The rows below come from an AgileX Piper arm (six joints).
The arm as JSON. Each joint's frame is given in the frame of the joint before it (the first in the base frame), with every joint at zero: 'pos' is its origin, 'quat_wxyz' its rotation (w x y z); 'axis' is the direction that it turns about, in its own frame. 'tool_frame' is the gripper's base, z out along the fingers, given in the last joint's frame.
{
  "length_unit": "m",
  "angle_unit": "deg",
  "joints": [
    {
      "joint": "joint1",
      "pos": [
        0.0,
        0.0,
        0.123
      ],
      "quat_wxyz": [
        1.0,
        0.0,
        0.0,
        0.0
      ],
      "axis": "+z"
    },
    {
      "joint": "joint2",
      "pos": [
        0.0,
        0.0,
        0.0
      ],
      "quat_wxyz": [
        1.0,
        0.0,
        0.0,
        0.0
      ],
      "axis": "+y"
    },
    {
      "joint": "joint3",
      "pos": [
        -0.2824,
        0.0,
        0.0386
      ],
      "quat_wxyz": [
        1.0,
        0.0,
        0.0,
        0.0
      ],
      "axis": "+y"
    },
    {
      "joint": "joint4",
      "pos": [
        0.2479,
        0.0,
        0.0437
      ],
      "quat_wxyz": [
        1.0,
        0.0,
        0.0,
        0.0
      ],
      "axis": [
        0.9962,
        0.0,
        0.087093
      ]
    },
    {
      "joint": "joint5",
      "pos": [
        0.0,
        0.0,
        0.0
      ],
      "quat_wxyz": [
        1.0,
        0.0,
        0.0,
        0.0
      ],
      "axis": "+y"
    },
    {
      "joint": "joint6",
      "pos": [
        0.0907,
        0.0,
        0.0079
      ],
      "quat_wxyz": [
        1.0,
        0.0,
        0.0,
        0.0
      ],
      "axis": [
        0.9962,
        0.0,
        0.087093
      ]
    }
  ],
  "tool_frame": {
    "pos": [
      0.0,
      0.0,
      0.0
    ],
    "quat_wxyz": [
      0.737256,
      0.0,
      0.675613,
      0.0
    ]
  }
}
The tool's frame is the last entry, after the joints.
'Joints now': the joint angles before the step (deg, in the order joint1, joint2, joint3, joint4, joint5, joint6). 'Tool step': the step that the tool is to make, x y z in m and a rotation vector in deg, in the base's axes. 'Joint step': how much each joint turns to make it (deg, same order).
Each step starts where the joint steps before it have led.
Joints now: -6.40 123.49 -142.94 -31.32 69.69 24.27
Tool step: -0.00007 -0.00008 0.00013 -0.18 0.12 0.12
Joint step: 0.00 -0.01 -0.01 -0.04 0.00 -0.24
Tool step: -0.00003 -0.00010 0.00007 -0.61 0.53 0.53
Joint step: 0.00 0.01 -0.02 -0.05 0.00 -0.95
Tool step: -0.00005 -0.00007 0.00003 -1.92 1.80 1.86
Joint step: 0.00 -0.01 0.01 -0.03 0.00 -3.21
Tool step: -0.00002 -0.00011 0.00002 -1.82 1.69 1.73
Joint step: -0.01 0.00 0.00 -0.05 0.00 -3.01
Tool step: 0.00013 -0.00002 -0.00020 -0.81 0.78 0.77
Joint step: 0.00 0.03 -0.01 -0.03 0.01 -1.34
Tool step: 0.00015 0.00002 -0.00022 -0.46 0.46 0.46
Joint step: 0.01 0.03 0.00 0.00 0.00 -0.78
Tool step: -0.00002 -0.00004 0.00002 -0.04 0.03 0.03
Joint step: 0.00 0.00 0.00 0.00 0.00 -0.06
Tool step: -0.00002 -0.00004 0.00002 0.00 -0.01 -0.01
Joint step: 0.00 -0.01 0.01 -0.01 -0.01 0.01
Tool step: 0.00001 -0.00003 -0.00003 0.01 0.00 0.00
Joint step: -0.01 0.00 0.00 0.01 0.00 0.00
